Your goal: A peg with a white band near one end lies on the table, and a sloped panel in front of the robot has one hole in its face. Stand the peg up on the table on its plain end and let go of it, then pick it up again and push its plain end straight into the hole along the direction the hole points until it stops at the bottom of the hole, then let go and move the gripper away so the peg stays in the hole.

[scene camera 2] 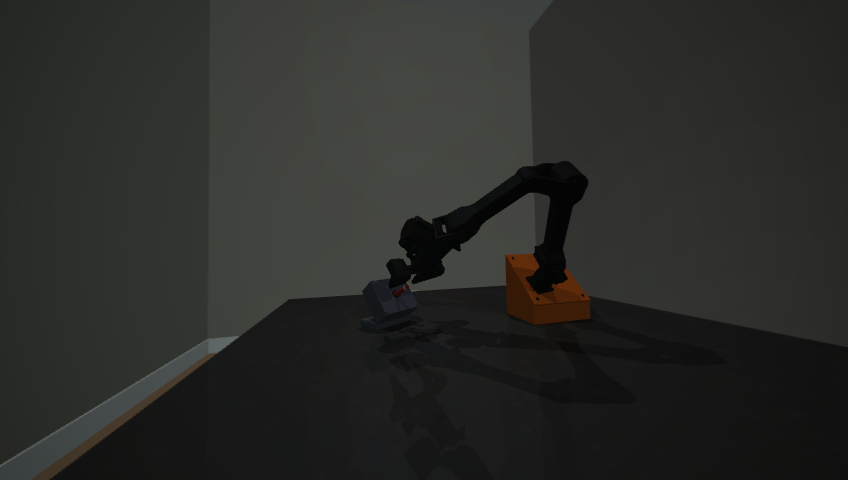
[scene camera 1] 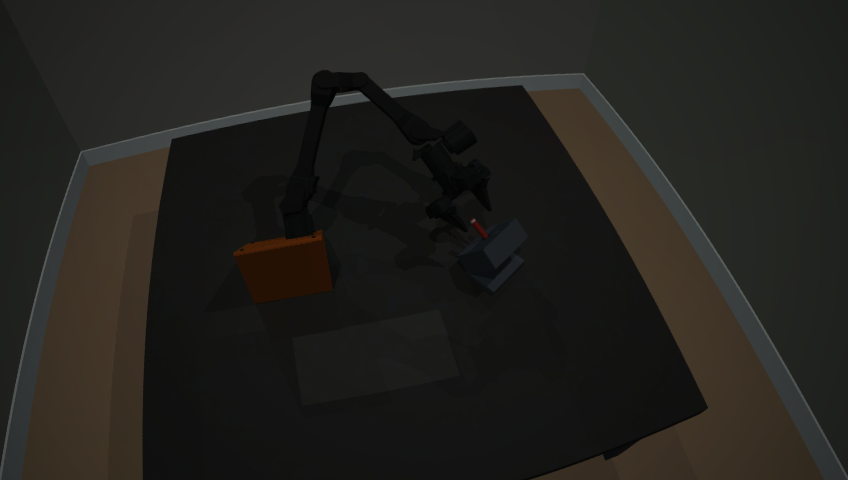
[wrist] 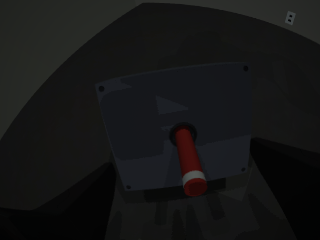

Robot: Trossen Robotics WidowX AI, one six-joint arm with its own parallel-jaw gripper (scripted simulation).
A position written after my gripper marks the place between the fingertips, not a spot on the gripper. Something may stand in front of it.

Note:
My gripper (scene camera 2: 401, 284) is open, holding nothing. Further things: a sloped panel (wrist: 138, 111).
My gripper also shows in the wrist view (wrist: 183, 158).

